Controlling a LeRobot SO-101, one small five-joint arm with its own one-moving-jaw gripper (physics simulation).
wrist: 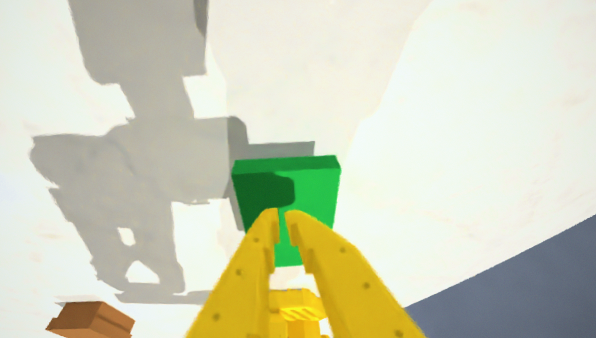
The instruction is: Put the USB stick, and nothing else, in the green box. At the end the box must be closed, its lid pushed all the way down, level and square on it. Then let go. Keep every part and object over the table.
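Places are measured from the arm's base along level axes (x down, y right, z back), in millimetres.
Pixels of known places: hand, its tool point: (278, 220).
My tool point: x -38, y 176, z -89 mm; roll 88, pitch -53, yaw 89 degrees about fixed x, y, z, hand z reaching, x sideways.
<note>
Behind a point stands the place of what it marks.
The green box (314, 196) {x -24, y 182, z -75 mm} lies on the table, its flat green top facing up and its far side wall showing as a darker strip. No seam between lid and box can be made out, so I cannot tell how well the lid sits. My gripper (282, 212) {x -38, y 176, z -89 mm} is shut and empty, with its tips drawn over the middle of the green top. I cannot tell whether the tips touch it. The jaws hide parts of the box's near half. The USB stick does not show in the wrist view.
An orange-brown block (90, 318) {x -16, y -59, z -148 mm} with a groove lies at the lower left. The pale table (465, 125) {x 0, y 243, z -20 mm} ends in a slanting edge at the lower right, with blue-grey floor (520, 290) beyond it. The arm's shadow falls on the left and over part of the green top.
</note>
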